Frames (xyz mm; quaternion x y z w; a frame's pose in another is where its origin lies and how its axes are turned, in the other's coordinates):
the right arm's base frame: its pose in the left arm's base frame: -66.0 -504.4 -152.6 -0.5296 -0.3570 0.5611 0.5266
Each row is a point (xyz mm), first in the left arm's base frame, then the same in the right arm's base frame.
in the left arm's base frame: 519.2 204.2 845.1
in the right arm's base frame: 536.4 -1215.7 -272.7
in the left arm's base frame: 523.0 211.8 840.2
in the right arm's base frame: 545.3 -1213.2 -276.1
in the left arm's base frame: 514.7 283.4 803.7
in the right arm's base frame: 621.7 -1190.1 -263.5
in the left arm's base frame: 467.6 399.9 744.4
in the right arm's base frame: 742.1 -1145.5 -210.4
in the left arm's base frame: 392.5 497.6 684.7
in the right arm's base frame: 841.1 -1090.9 -133.2
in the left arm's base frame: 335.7 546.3 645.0
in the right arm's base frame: 890.4 -1050.1 -77.7
